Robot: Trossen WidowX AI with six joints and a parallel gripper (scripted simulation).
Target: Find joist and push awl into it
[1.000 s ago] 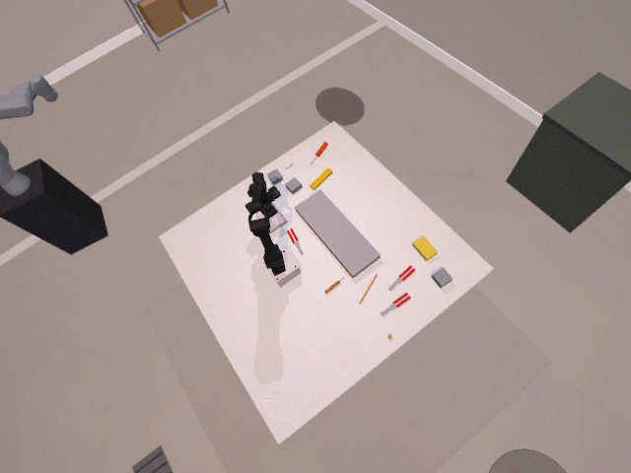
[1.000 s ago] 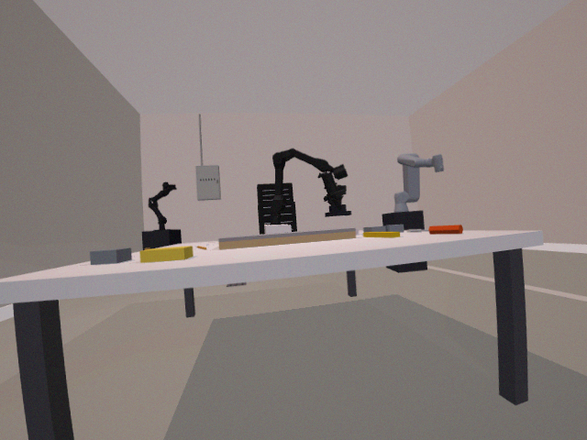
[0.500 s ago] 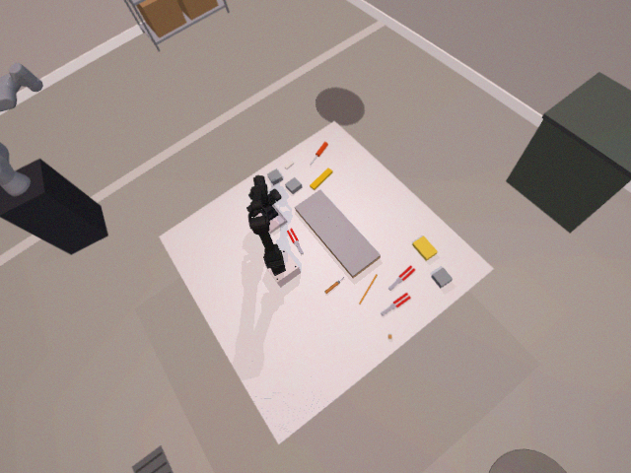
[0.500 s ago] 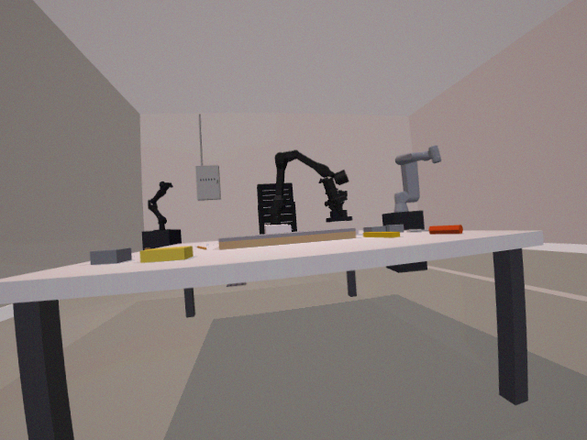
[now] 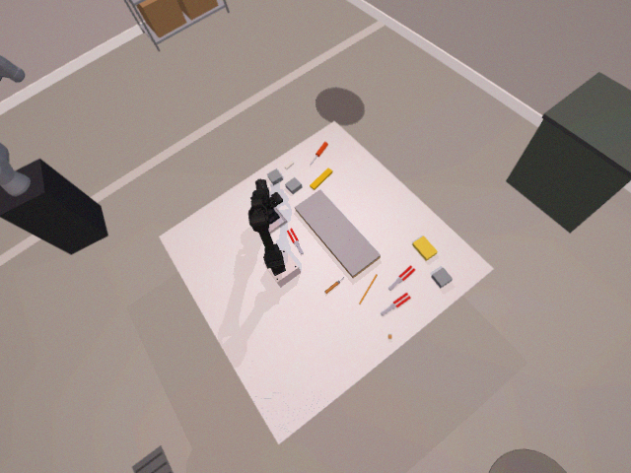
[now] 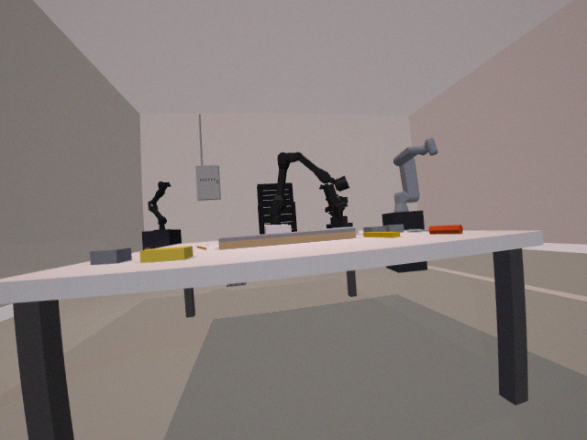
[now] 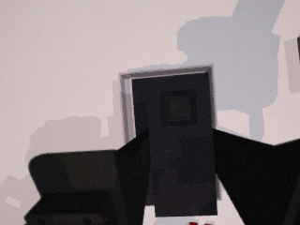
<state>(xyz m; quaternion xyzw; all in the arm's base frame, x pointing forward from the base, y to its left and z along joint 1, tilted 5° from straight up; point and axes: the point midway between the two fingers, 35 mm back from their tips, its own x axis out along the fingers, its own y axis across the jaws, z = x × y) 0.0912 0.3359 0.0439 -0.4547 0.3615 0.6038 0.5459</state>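
Now: the pink tray 5 cm below my gripper tip and 1 cm to the right of it. The rest, counted from my gripper tip: stud finder: 2 cm above, 1 cm to the left; then yellow bar: 37 cm ahead, 6 cm to the left, 6 cm below; then square light: 3 cm above, 2 cm to the left.
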